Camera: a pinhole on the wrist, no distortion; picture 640 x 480 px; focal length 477.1 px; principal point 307.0 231.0 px. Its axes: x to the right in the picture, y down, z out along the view. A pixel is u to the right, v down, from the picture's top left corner.
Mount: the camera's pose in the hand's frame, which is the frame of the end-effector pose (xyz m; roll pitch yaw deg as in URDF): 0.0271 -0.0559 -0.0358 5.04 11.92 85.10
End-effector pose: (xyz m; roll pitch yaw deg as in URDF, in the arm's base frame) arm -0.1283 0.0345 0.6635 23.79 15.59 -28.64
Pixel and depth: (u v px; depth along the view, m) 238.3 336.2 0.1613
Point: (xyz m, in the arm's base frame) -0.1425 -0.0620 0.7589
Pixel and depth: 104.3 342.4 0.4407
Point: -0.2309 -0.2591 1.0096
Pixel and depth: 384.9 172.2 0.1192
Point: -0.0874 -0.0379 0.7089
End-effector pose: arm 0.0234 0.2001 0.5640 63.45 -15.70 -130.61
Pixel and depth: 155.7 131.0 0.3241
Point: -0.2784 0.3223 0.6382
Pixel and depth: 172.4 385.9 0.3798
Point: -0.1929 0.5022 0.6421
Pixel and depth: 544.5 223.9 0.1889
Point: -0.0538 0.2369 0.6976
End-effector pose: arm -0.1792 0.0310 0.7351 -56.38 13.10 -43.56
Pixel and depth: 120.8 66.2 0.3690
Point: 0.1423 0.0147 0.9898
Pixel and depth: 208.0 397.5 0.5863
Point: 0.1084 0.3934 1.1056
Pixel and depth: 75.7 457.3 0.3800
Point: -0.0455 0.2415 1.0882
